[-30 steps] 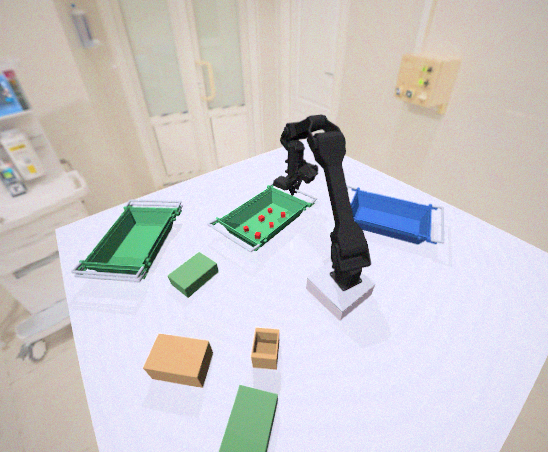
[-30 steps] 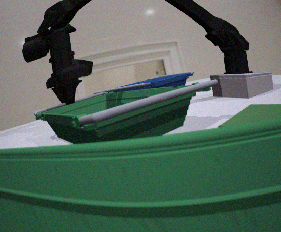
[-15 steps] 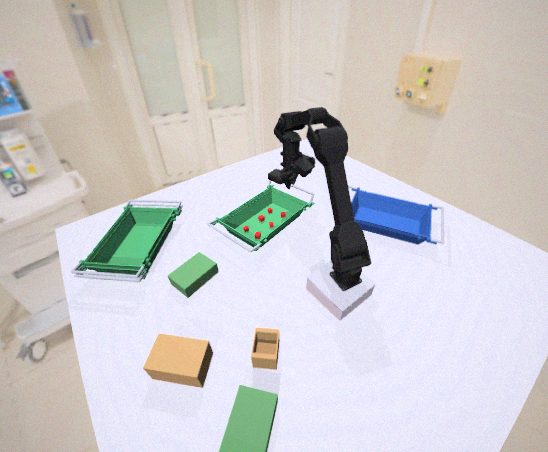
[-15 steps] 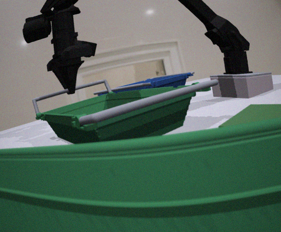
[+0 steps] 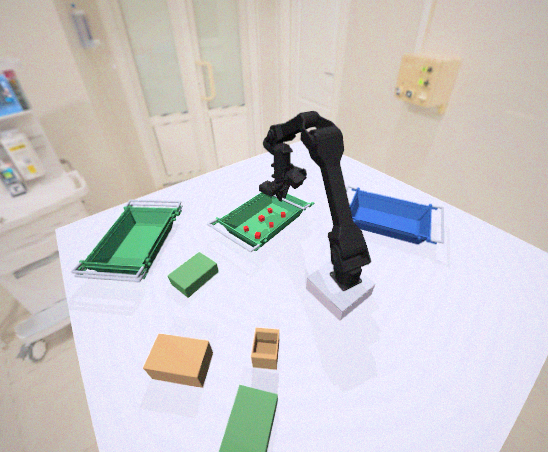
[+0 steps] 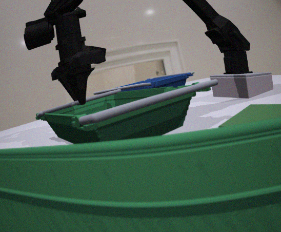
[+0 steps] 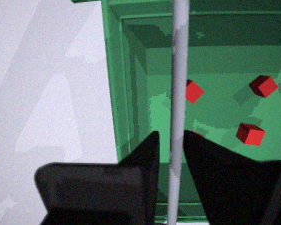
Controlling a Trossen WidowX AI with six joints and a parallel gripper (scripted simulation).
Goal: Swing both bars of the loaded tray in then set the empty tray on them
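Right now my gripper tip is 250 mm past the blue tray, 300 mm to the left of it and 10 mm above it. Also, from my gripper tip: open box (470 mm behind, 290 mm to the left, 40 mm below).
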